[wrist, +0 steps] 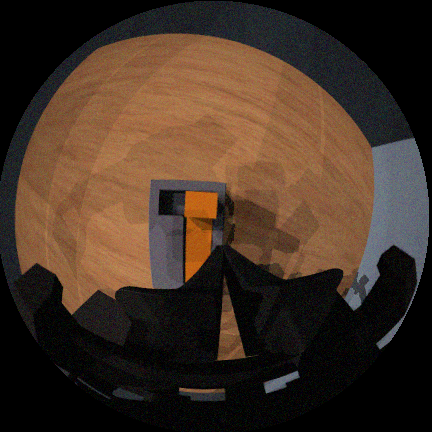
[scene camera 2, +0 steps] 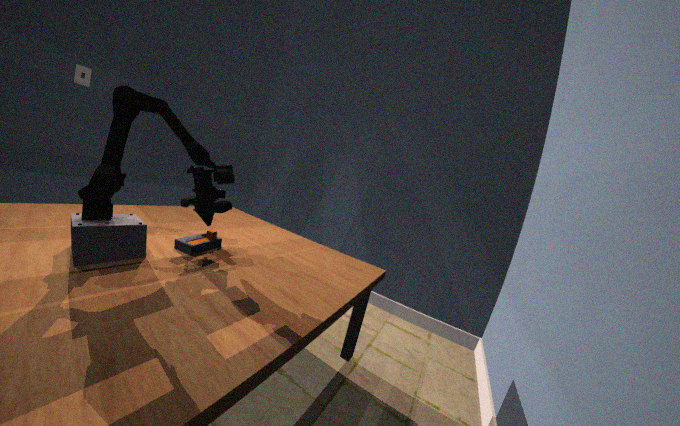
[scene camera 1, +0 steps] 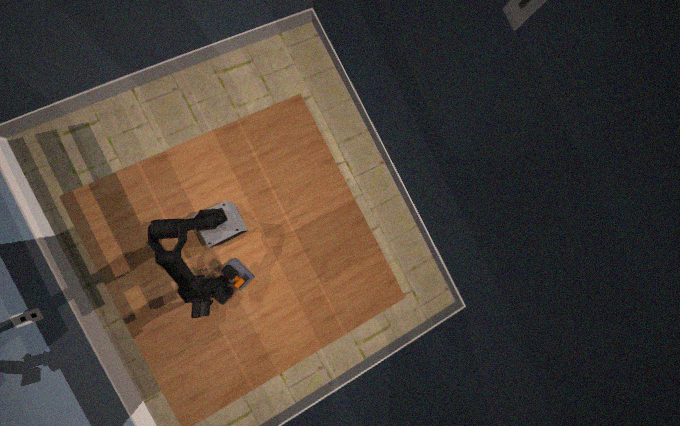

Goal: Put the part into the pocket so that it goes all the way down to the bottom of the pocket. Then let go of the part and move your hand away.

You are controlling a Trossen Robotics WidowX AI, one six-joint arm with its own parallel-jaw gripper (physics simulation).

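Frame: origin at the arm's base, x back, y right, z up, level; centimetres.
Seen in the pictures: gripper, fingertip midpoint: (wrist: 221, 249) (scene camera 2: 209, 225) (scene camera 1: 227, 284); arm's base at its link origin: (scene camera 2: 96, 217) (scene camera 1: 218, 216).
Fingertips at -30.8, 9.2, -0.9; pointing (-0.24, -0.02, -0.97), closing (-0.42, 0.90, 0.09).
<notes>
Pixels of each thing's middle, then the offset from my fingertips to it, as dx, dy, dz. Level surfaces: height alone.
- orange part at the middle of its body: (wrist: 197, 241) (scene camera 2: 202, 240) (scene camera 1: 233, 276) +1.5, -1.3, -6.0
- grey pocket block at the middle of its body: (wrist: 185, 237) (scene camera 2: 199, 243) (scene camera 1: 237, 273) +1.9, -2.8, -7.7
- wooden table at its surface level: dz -9.5
The orange part (scene camera 1: 238, 281) (scene camera 2: 212, 234) (wrist: 201, 204) is in the grey pocket block (scene camera 1: 243, 267) (scene camera 2: 186, 247) (wrist: 166, 245). Its long bar lies low along the slot, and one end stands up above the rim as a square stub. In the wrist view the dark side branch of the pocket, left of the stub, is unfilled. Whether the bar touches the bottom cannot be seen. My gripper (scene camera 2: 208, 224) (wrist: 221, 249) is shut and empty, with its tips together a little above the block. In the wrist view the fingers hide the near end of the block and part.
The arm's grey base box (scene camera 1: 234, 228) (scene camera 2: 107, 243) stands on the wooden table (scene camera 1: 311, 225) (scene camera 2: 281, 260) beside the pocket block. Dark shadows of the arm fall across the table. A table edge and leg (scene camera 2: 355, 326) show at the right in scene camera 2.
</notes>
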